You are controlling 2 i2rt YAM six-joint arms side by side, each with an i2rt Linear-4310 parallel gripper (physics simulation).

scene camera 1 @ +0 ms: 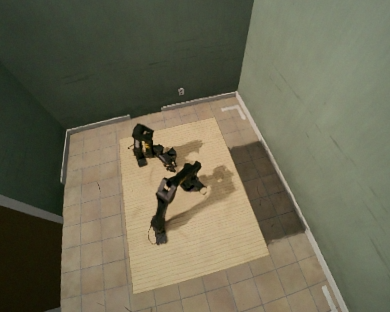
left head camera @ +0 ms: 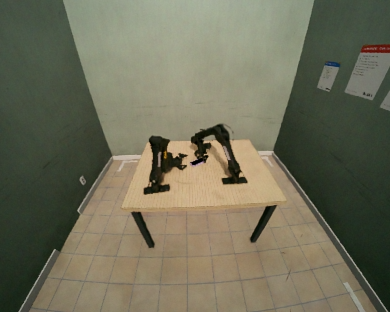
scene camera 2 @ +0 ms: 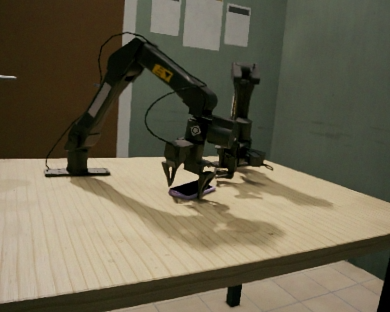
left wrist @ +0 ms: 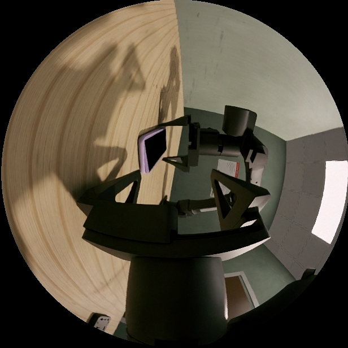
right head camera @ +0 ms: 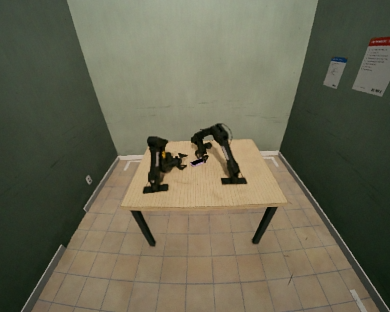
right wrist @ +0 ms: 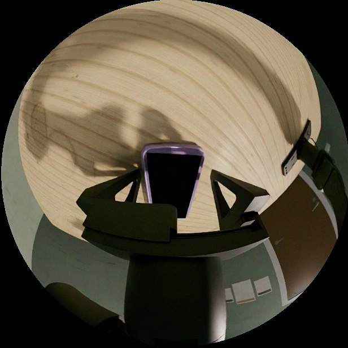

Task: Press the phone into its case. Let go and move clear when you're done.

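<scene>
The black phone (scene camera 2: 186,188) (left wrist: 155,148) (right wrist: 172,182) lies inside the purple case (scene camera 2: 189,196) (left wrist: 143,152) (right wrist: 172,148), screen up, on the table. Its edges look level with the case rim in the right wrist view, though its near end is partly hidden by the gripper body. My right gripper (scene camera 2: 186,186) (right wrist: 175,172) is open, with one finger on each side of the case and gaps between fingers and case. My left gripper (left head camera: 185,162) (right head camera: 184,161) is open and empty, low over the table, a short way from the case.
The wooden table (left head camera: 205,195) (scene camera 2: 125,250) carries both arm bases. The right arm base (scene camera 2: 77,172) (left head camera: 234,180) stands at the table's near side in the left head camera view, and the left arm base (left head camera: 156,189) stands left of it. Walls surround the table.
</scene>
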